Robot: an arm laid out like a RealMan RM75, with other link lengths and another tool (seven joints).
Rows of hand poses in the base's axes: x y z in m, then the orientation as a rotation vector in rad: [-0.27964, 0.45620, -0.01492, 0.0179, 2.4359, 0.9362]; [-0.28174, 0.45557, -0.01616, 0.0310, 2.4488, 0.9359]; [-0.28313, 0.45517, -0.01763, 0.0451, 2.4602, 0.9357]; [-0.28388, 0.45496, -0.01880, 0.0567, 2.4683, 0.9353]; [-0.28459, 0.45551, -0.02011, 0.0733, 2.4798, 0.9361]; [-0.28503, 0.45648, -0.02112, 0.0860, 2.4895, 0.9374]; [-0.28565, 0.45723, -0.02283, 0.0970, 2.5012, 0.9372]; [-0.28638, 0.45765, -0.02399, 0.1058, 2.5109, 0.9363]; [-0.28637, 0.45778, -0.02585, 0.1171, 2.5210, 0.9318]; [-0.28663, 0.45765, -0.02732, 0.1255, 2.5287, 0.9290]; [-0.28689, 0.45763, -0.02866, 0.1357, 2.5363, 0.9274]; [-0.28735, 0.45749, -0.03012, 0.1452, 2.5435, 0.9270]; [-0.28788, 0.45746, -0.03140, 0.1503, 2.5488, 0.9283]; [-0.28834, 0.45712, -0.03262, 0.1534, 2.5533, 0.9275]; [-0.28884, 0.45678, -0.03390, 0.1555, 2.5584, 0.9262]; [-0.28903, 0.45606, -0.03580, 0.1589, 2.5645, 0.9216]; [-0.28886, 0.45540, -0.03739, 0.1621, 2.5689, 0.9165]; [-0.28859, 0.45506, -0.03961, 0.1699, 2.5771, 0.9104]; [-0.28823, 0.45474, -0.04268, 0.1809, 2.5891, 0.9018]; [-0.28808, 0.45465, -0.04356, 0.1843, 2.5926, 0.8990]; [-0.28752, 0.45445, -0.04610, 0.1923, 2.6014, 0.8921]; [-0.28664, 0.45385, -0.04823, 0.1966, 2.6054, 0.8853]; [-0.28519, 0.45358, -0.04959, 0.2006, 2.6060, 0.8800]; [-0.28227, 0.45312, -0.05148, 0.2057, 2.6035, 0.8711]
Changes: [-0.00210, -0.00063, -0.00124, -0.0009, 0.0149, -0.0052]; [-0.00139, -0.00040, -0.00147, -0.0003, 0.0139, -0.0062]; [-0.00075, -0.00021, -0.00117, -0.0001, 0.0103, -0.0055]; [-0.00071, 0.00055, -0.00131, 0.0009, 0.0150, -0.0074]; [-0.00044, 0.00097, -0.00101, 0.0009, 0.0125, -0.0051]; [-0.00062, 0.00075, -0.00171, -0.0008, 0.0135, -0.0038]; [-0.00073, 0.00042, -0.00116, -0.0012, 0.0109, -0.0031]; [0.00001, 0.00013, -0.00186, -0.0033, 0.0111, -0.0055]; [-0.00026, -0.00013, -0.00147, -0.0021, 0.0086, -0.0038]; [-0.00026, -0.00002, -0.00134, -0.0010, 0.0093, -0.0047]; [-0.00046, -0.00014, -0.00146, -0.0002, 0.0091, -0.0040]; [-0.00053, -0.00003, -0.00128, 0.0006, 0.0065, -0.0013]; [-0.00046, -0.00034, -0.00122, -0.0009, 0.0047, -0.0008]; [-0.00050, -0.00034, -0.00128, -0.0015, 0.0049, -0.0001]; [-0.00019, -0.00072, -0.00190, -0.0038, 0.0054, -0.0014]; [0.00017, -0.00066, -0.00159, -0.0038, 0.0037, -0.0019]; [0.00027, -0.00034, -0.00222, -0.0045, 0.0082, -0.0039]; [0.00036, -0.00032, -0.00307, -0.0064, 0.0120, -0.0053]; [0.00015, -0.00009, -0.00088, -0.0020, 0.0035, -0.0017]; [0.00056, -0.00020, -0.00254, -0.0051, 0.0087, -0.0040]; [0.00088, -0.00060, -0.00213, -0.0047, 0.0034, -0.0030]; [0.00145, -0.00027, -0.00136, -0.0031, 0.0006, -0.0036]; [0.00292, -0.00046, -0.00189, -0.0049, -0.0027, -0.0060]
